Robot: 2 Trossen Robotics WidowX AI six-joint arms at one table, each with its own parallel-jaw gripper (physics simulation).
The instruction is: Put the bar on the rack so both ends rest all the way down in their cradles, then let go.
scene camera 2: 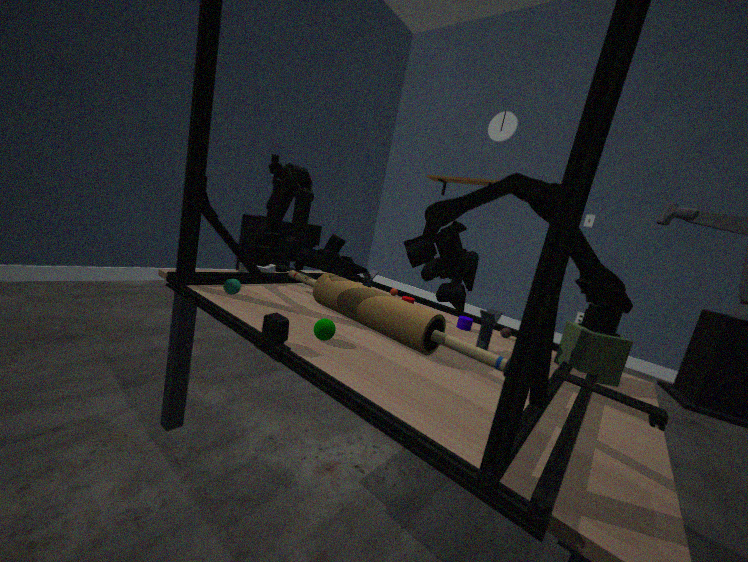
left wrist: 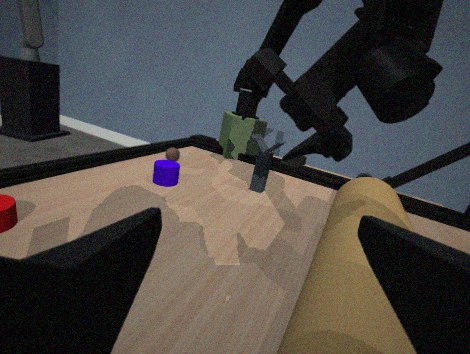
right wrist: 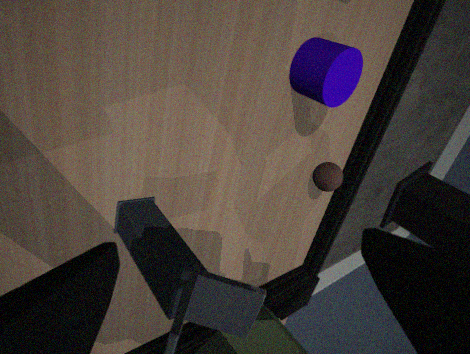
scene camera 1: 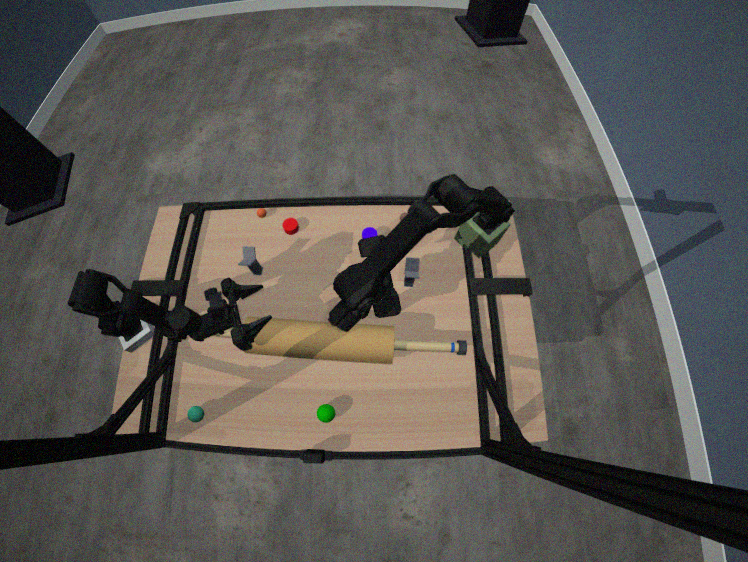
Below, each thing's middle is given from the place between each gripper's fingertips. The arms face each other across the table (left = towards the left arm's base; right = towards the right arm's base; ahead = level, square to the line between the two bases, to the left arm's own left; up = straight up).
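Scene:
The purple cylinder [right wrist: 328,72] is here, and my left hand is 16 cm short of it, 31 cm to the left of it and 11 cm above it. As for the brown ball [right wrist: 327,176], it is 19 cm ahead of my left hand, 43 cm to the right of it and 11 cm below it.
My right gripper is 90 mm above the purple cylinder and 150 mm short of it. The brown ball is 120 mm to the right of my right hand, 190 mm ahead of it and 100 mm below it. Going by its middle, the ball is nearer to my right gripper than to my left hand. Going by its middle, the cylinder too is nearer to my right gripper than to my left hand.

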